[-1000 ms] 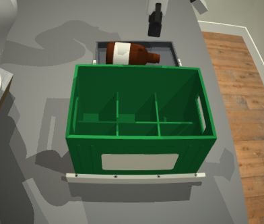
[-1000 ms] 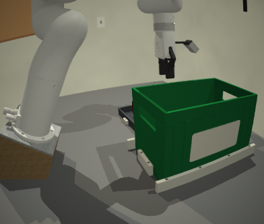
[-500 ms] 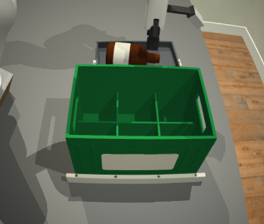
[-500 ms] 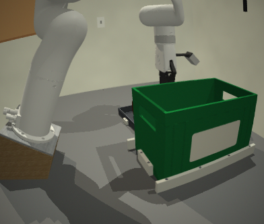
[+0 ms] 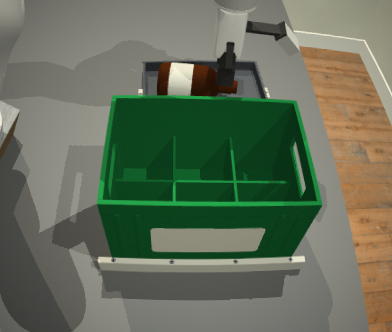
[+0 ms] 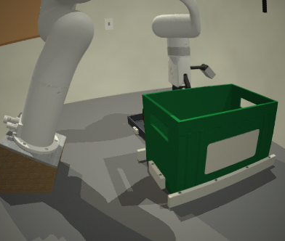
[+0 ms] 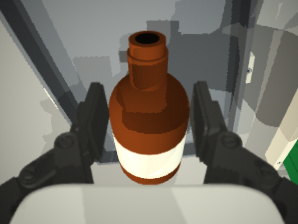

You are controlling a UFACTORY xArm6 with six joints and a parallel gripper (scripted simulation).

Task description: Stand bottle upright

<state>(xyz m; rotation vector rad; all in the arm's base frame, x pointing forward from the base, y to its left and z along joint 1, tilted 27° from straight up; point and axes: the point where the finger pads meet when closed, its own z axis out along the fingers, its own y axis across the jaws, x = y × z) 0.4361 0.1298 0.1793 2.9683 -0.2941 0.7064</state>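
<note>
Now: hand 50 mm past the brown bottle, 10 mm to the right of it and 50 mm above it. Also, from my hand: green crate: 80 mm behind, 260 mm to the right, 10 mm below; dark grey tray: 30 mm behind, 10 mm to the left, 80 mm below.
</note>
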